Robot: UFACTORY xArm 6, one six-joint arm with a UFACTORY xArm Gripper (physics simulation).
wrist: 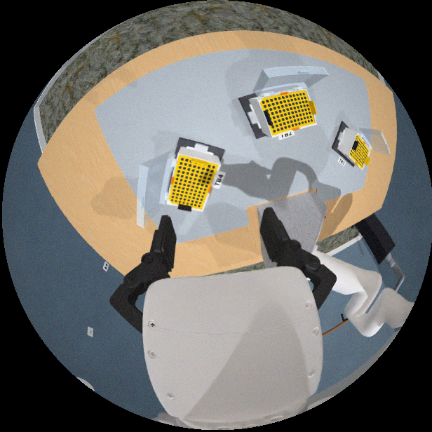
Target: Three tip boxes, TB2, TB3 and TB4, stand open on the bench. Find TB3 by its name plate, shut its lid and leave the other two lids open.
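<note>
Three open tip boxes with yellow, dark-holed tops show in the wrist view. TB4 [194, 182] is nearest the gripper, its plate [219, 180] on its right and its clear lid [143, 195] standing up on its left. TB2 [288, 113] is farther back, its plate [286, 135] on the near side and its lid [295, 76] upright behind. The box at the far right [358, 149] has a small plate [341, 161], hard to read; with the others marked TB2 and TB4, it is TB3. Its lid [379, 142] stands open on its right. My gripper [217, 222] is open and empty, short of TB4.
A pale blue-grey mat [135, 110] lies on the wooden bench [72, 155]. A grey angular block [295, 217] is at the near edge, right of the gripper. White arm links [357, 280] and a black part [377, 237] are at the lower right. Shadows cross the mat.
</note>
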